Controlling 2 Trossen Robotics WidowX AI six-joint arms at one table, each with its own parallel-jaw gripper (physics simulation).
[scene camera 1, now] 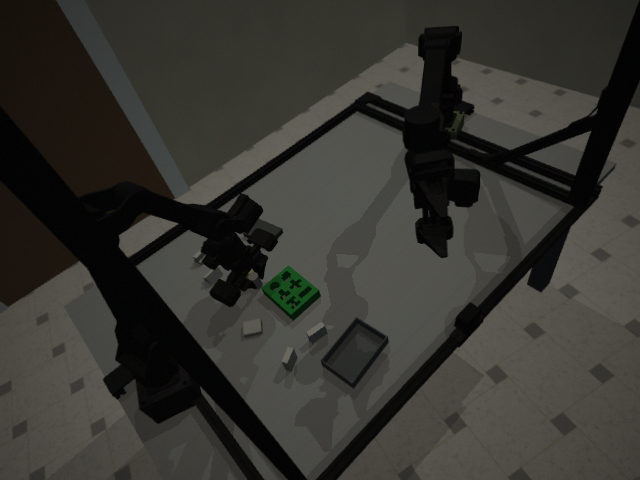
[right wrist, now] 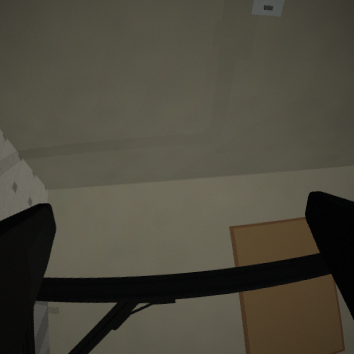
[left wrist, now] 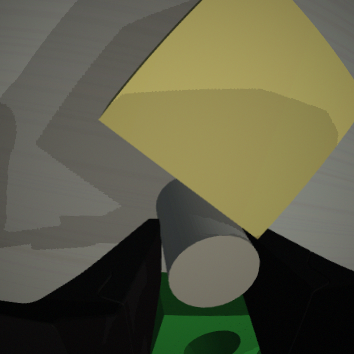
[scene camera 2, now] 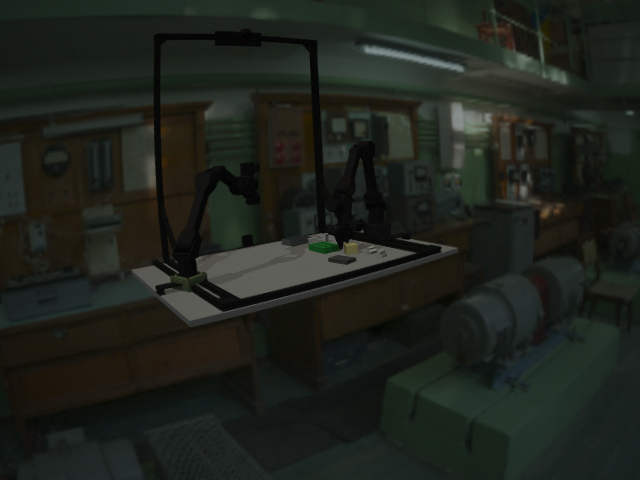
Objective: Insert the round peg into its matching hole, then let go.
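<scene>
The round peg (left wrist: 214, 271) (scene camera 1: 255, 279) is a pale upright cylinder beside a yellow block (left wrist: 225, 120) (scene camera 2: 351, 249). My left gripper (left wrist: 196, 229) (scene camera 1: 253, 277) (scene camera 2: 342, 242) is shut on the peg, with a finger against each side of it. The green board (scene camera 1: 291, 292) (scene camera 2: 323, 247) (left wrist: 170, 330) lies close by. Its round hole (left wrist: 212, 345) (scene camera 1: 274, 285) shows partly in the left wrist view, below the peg's top. The peg's foot is hidden. My right gripper (right wrist: 182, 211) (scene camera 1: 443, 232) (scene camera 2: 254, 183) is open and empty, high above the table and away from the board.
A grey tray (scene camera 1: 338, 375) (scene camera 2: 294, 240) stands past the board. Loose pale pieces (scene camera 1: 252, 327) (scene camera 1: 316, 332) (scene camera 1: 289, 357) lie between the board and the tray side, and others (scene camera 1: 212, 276) lie beside the left arm. A dark flat block (scene camera 2: 342, 259) lies near the yellow block.
</scene>
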